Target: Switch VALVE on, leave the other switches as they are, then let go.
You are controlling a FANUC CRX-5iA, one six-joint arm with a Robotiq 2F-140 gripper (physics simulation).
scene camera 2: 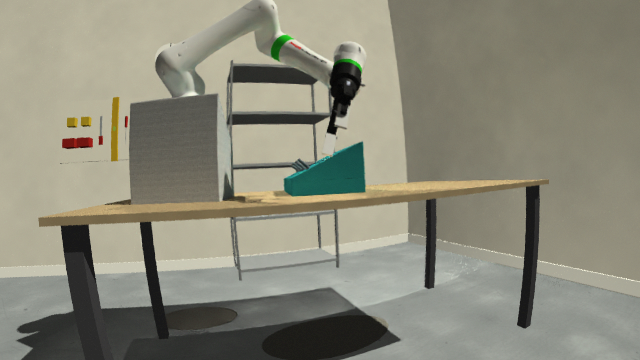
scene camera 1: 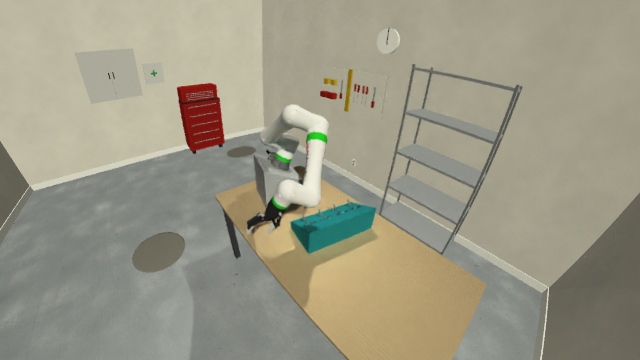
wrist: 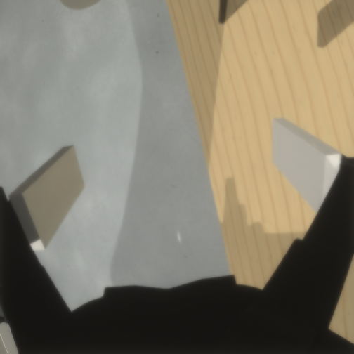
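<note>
A teal sloped switch box stands on the wooden table. Several small grey switch levers stick up from its sloped face. Their labels and on or off positions are too small to read, so I cannot tell which is VALVE. My gripper is wide open with nothing between its fingers. In scene camera 1 it hangs left of the box, apart from it, above the table's long edge. The box's switches do not show in the wrist view.
The arm stands on a grey pedestal block at one end of the table. The table edge runs between the fingers in the wrist view, with floor on the left. A metal shelf rack and a red tool cabinet stand away from the table.
</note>
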